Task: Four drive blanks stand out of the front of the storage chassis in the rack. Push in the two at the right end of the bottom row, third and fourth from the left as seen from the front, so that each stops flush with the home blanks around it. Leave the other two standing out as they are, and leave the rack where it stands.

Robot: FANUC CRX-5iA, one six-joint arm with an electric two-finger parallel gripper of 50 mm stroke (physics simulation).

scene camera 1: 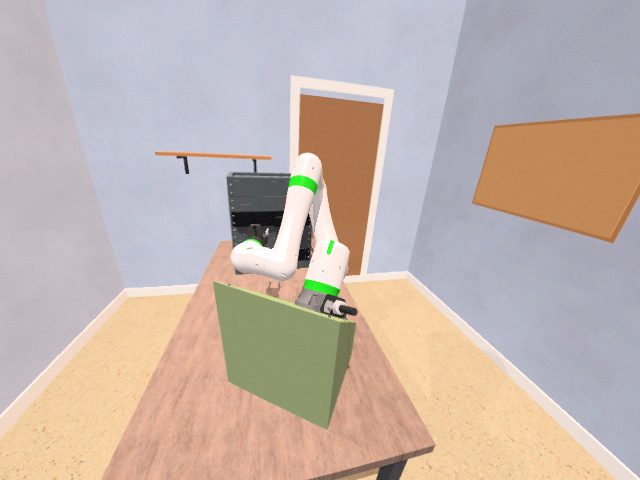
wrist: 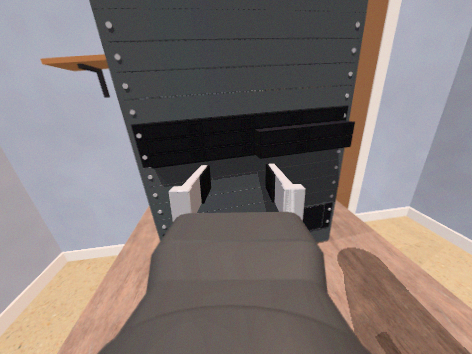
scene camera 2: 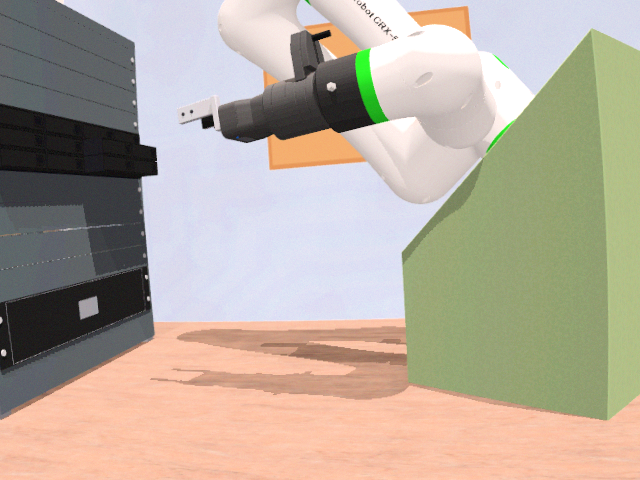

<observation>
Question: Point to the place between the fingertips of the gripper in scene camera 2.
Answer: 191, 119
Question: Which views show the grey rack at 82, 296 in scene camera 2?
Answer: Scene camera 1, the wrist view and scene camera 2: all of them.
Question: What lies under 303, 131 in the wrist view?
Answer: A grey rack.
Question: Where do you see a grey rack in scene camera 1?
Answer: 252, 200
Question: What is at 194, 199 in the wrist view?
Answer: The gripper.
</observation>
